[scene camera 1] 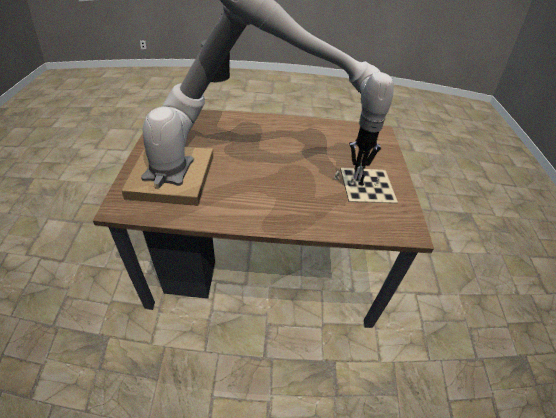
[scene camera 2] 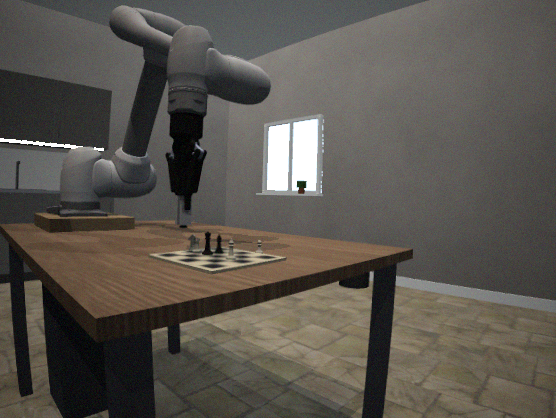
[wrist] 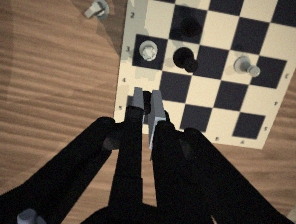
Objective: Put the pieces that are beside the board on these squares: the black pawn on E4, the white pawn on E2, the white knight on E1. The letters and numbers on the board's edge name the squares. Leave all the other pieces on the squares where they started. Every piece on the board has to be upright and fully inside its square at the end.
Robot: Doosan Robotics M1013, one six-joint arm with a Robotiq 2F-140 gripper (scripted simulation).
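Note:
My gripper [scene camera 2: 183, 224] is there for me to see, and the wrist view shows my gripper [wrist: 145, 101] as well. There's also a chessboard [scene camera 2: 217, 263]. Scene camera 1 shows me the chessboard [scene camera 1: 368, 193] too, and so does the wrist view, with the chessboard [wrist: 229, 108].

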